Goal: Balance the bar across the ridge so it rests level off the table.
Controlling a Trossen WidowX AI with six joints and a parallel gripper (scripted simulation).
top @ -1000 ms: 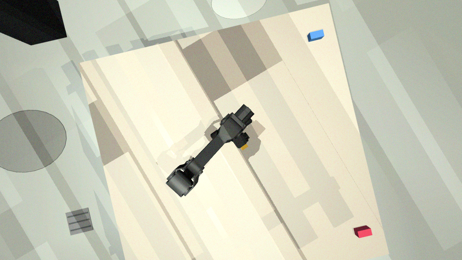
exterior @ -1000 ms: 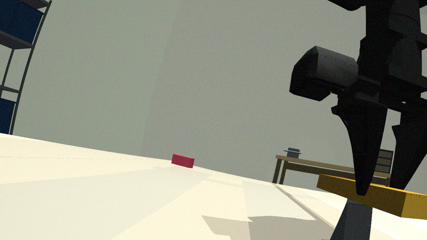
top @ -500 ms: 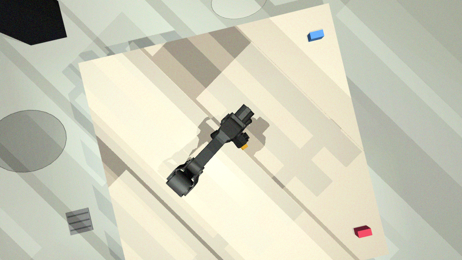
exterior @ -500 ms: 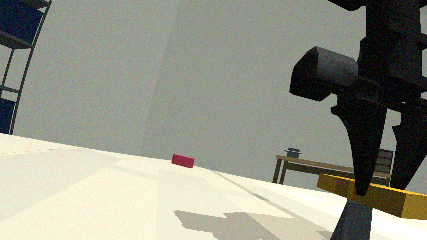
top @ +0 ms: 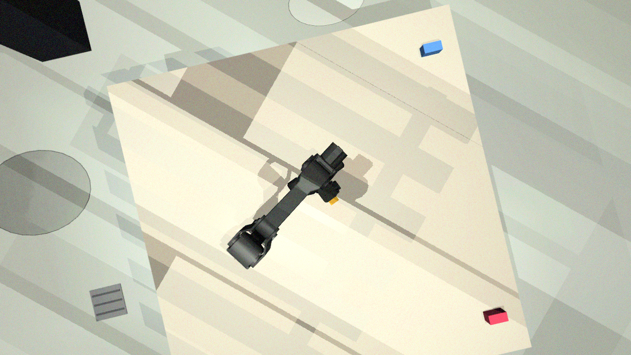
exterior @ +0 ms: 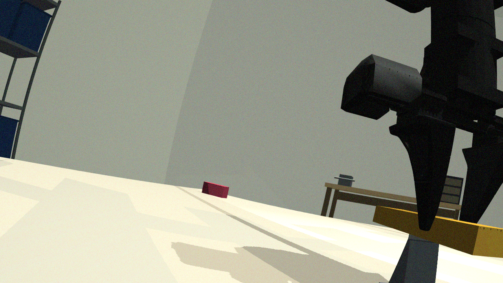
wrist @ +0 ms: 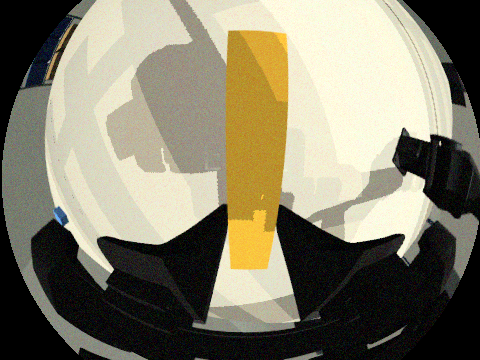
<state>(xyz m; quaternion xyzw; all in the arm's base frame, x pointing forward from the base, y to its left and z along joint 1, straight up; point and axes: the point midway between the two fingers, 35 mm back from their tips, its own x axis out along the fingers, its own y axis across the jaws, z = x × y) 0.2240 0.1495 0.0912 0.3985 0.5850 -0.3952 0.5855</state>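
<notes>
Now: the yellow bar 3 cm to the right of my gripper tip and 1 cm ahead of it. The rest, counted from my gripper tip: blue block (52 cm ahead, 35 cm to the left, 4 cm below); then red block (65 cm to the right, 52 cm ahead, 4 cm below); then grey ridge (3 cm to the right, 1 cm below, 1 cm ahead).
</notes>
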